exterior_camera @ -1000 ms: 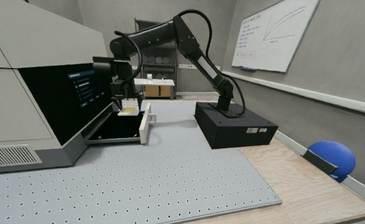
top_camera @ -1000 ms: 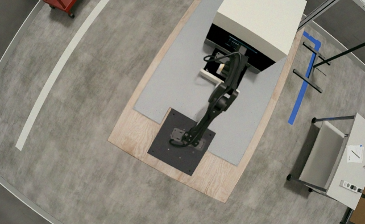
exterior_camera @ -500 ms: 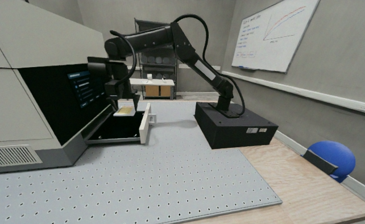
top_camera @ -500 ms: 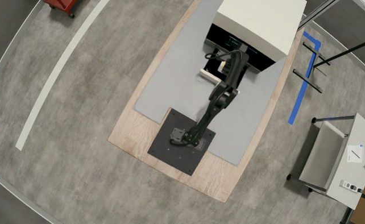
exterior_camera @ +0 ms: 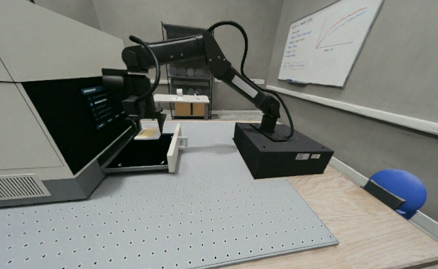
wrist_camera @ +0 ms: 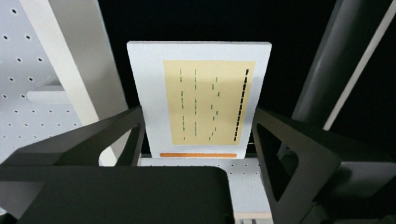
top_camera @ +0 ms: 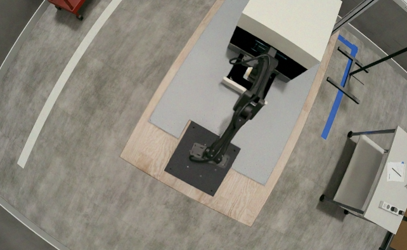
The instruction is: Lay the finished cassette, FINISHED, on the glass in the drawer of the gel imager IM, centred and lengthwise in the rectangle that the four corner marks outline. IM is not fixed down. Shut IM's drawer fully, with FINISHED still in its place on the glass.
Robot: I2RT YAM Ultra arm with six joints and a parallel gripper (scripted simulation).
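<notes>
The finished cassette lies right at my hand. From my hand the other things lie so: drawer 50 mm below, 20 mm ahead.
</notes>
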